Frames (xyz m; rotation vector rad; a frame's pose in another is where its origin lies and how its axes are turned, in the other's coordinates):
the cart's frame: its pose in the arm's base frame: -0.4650 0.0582 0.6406 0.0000 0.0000 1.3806
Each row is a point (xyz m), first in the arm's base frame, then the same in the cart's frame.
Working: the arm's base frame: its pose in the cart's frame: 0.0308 -0.4676 -0.6406 0.0000 0.0000 -1.3806

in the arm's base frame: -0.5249 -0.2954 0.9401
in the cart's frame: -0.3585 -0.0080 0.2995
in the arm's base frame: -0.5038 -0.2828 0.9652
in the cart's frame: -0.3422 -0.0264 0.3246
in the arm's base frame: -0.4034 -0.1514 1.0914
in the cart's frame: -0.1942 -0.1001 0.4508
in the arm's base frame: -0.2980 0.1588 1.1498
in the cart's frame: 0.1304 -0.1450 0.5092
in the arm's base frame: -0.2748 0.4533 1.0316
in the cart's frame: 0.4239 -0.1121 0.3910
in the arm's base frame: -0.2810 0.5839 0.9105
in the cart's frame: 0.5510 -0.0813 0.2699
